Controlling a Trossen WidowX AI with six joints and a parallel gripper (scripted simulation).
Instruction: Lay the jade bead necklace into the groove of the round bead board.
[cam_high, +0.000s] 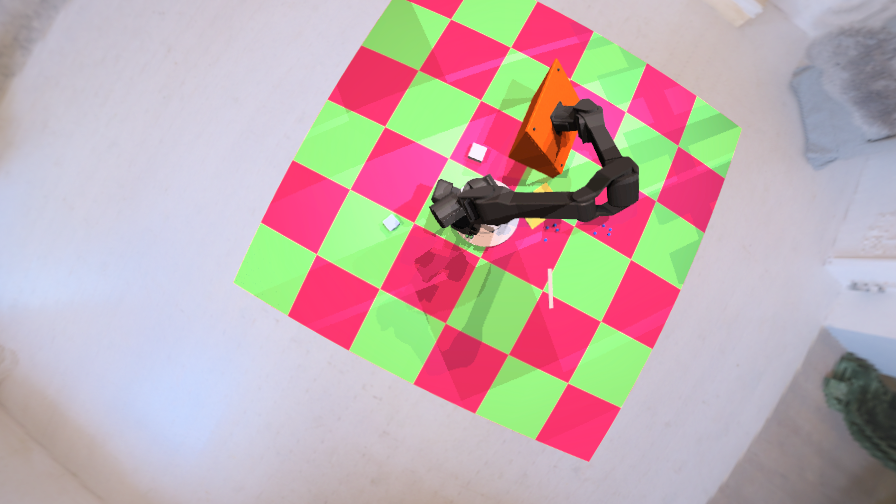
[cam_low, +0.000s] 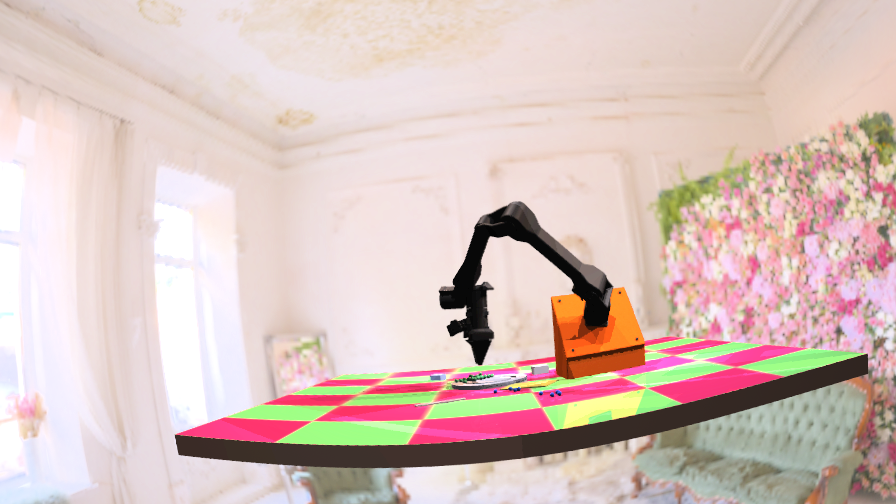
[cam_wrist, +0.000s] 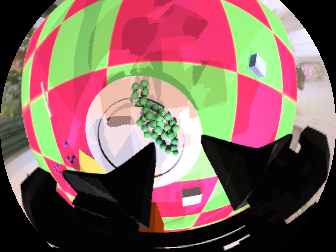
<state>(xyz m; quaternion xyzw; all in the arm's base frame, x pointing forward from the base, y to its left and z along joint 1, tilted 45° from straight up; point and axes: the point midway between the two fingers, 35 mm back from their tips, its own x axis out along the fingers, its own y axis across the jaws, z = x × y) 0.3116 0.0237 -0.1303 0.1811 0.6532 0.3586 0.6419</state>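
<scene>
Right now the round bead board is 50 mm to the left of my gripper tip, 40 mm below it and 30 mm behind it. Round my gripper tip: pale blue cube (160 mm to the right, 140 mm ahead, 40 mm below); then white cube (170 mm behind, 60 mm to the right, 40 mm below); then yellow patch (180 mm to the left, 140 mm behind, 50 mm below).
</scene>
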